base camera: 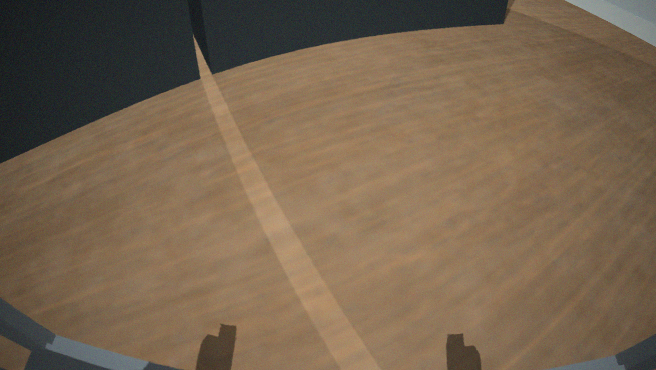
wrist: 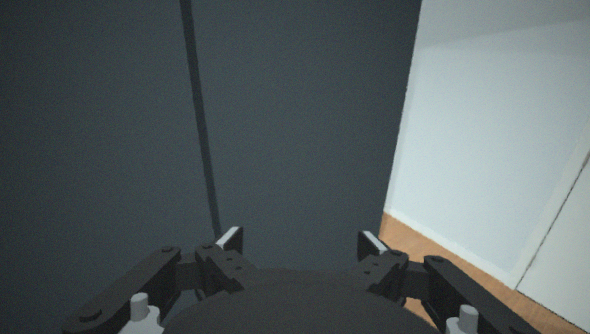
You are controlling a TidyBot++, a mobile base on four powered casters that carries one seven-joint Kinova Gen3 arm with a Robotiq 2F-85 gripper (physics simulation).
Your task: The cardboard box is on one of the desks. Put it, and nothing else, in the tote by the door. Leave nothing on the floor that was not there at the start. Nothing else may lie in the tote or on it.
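Frame: origin at the arm's base, x back, y right, z up, level; millimetres.
Seen in the pictures: gripper, fingertip midpoint: [wrist: 300, 242].
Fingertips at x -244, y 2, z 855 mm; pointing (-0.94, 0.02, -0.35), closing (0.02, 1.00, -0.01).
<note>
A point is followed by its place in that frame.
My gripper [wrist: 300, 242] @(x -244, y 2, z 855 mm) is open, its two fingertips wide apart with dark panel showing behind them in the wrist view. In the base camera view the gripper itself does not show; two dark finger-like shadows lie on the floor at the bottom. The cardboard box, the desks' tops and the tote do not show in either view.
Tall dark grey panels [base camera: 350, 25] @(x -892, y 14, z -358 mm) [wrist: 300, 125] @(x -892, y 14, z 823 mm) stand in front, with a narrow gap between them. To their right are a pale wall [wrist: 480, 130] @(x -1645, y 1377, z 679 mm) and wooden floor [base camera: 400, 200] @(x -412, y 73, z -396 mm) [wrist: 425, 240] @(x -1708, y 1253, z -397 mm). A light strip crosses the floor from the gap.
</note>
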